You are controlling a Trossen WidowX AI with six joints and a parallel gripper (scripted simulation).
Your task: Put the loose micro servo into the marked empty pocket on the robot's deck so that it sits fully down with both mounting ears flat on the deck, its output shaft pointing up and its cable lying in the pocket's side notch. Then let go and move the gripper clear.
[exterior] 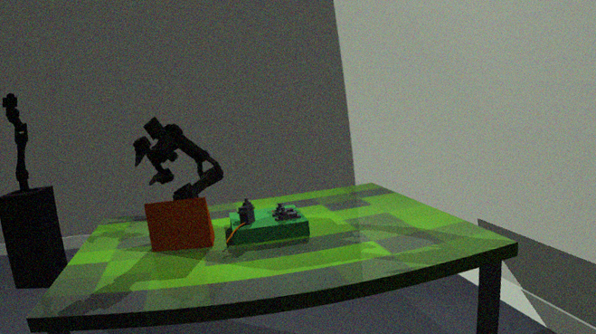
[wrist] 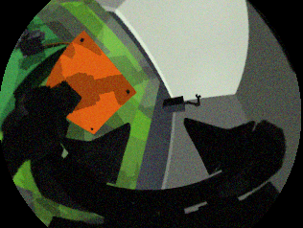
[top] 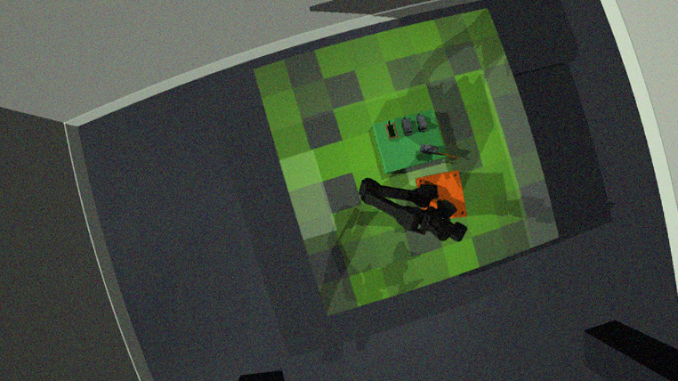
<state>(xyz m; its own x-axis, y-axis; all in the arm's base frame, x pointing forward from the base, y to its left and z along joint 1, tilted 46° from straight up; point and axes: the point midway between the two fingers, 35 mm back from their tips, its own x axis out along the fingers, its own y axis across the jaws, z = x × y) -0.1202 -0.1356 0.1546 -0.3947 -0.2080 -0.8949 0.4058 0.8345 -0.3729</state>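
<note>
My gripper tip is 360 mm short of the green deck, 220 mm above it and 60 mm to the right of it.
</note>
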